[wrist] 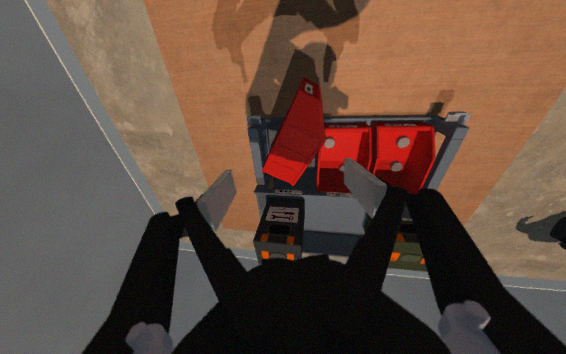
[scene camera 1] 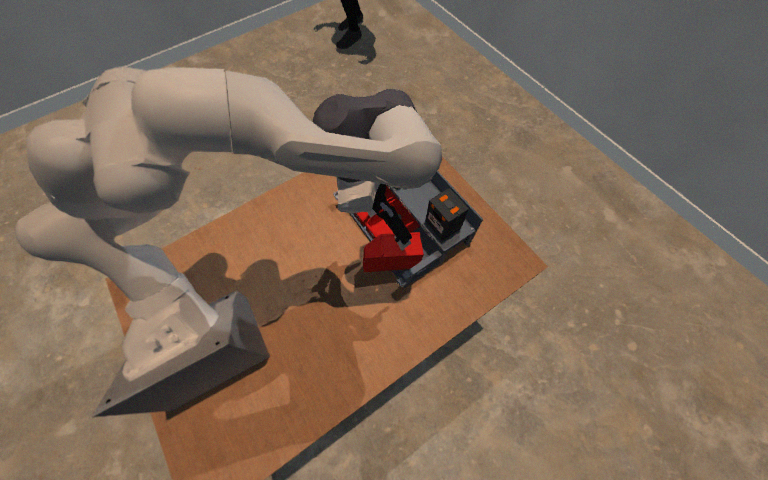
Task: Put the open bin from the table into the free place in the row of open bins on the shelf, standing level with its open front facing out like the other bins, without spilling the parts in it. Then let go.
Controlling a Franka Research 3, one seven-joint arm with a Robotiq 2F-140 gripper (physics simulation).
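Observation:
A red bin lies tipped and askew over the end place of the shelf, beside the row. Its closed outer faces point up, and one end juts out past the front rail over the table. Its inside and any parts in it are hidden. Two upright red bins, the near one and the far one, stand side by side with round parts in them. My gripper is open and empty above the shelf, near the tipped bin. The arm hides part of it in the scene view.
A dark case with orange clasps stands on the shelf's rear part behind the tipped bin. A green case stands farther along, partly hidden by my finger. The wooden table carries the shelf. A person's legs show on the floor.

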